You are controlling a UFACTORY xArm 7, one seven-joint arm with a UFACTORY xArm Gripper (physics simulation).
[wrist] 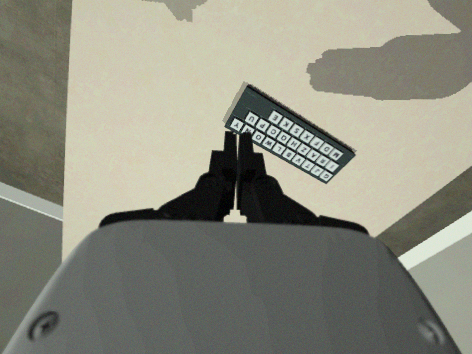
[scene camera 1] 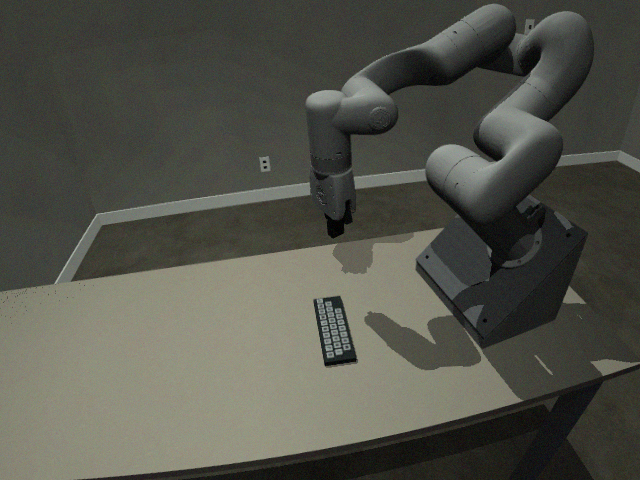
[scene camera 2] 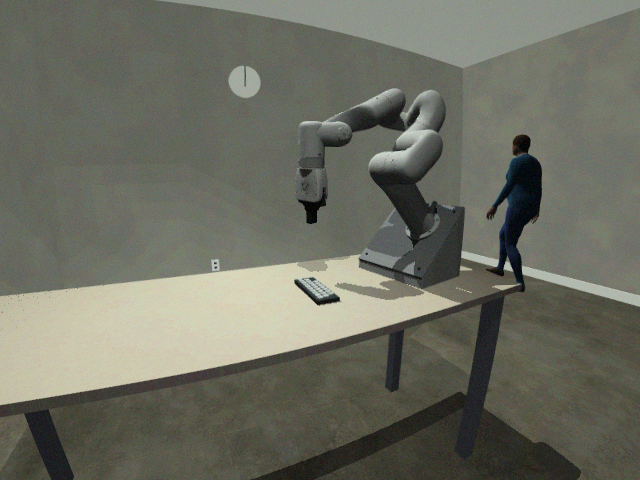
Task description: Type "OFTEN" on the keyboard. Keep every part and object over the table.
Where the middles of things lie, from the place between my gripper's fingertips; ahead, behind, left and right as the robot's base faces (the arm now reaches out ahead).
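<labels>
I find the dark keyboard (scene camera 1: pixel 337 347) 40 mm ahead of my hand and 90 mm to the left of it, and it is also 180 mm below my hand.
</labels>
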